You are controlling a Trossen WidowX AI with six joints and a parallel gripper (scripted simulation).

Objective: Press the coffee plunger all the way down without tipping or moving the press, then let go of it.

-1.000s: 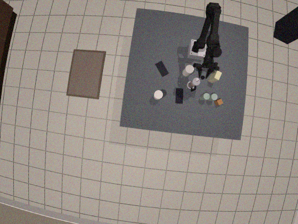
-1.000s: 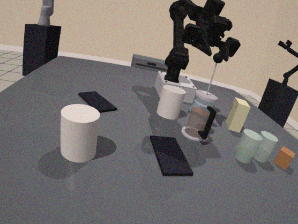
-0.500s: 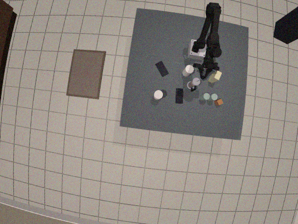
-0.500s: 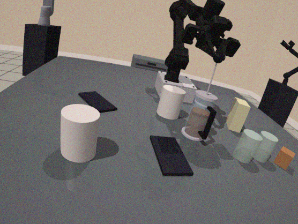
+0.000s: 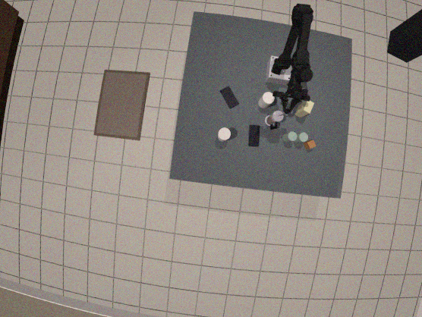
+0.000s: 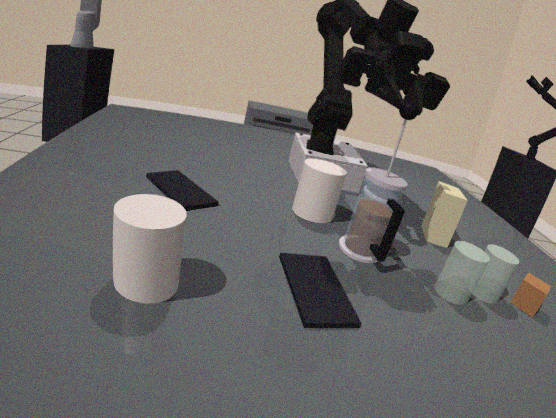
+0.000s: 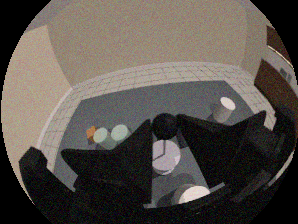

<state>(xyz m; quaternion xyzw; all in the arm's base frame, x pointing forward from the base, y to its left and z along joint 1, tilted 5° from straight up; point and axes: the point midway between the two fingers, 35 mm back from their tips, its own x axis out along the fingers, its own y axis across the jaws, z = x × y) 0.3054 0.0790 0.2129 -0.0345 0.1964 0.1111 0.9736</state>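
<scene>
Now: the coffee press 130 mm below my gripper tip. Round my gripper tip: yellow block 160 mm behind, 190 mm to the left, 190 mm below; then orange cube 60 mm ahead, 320 mm to the left, 220 mm below.
</scene>
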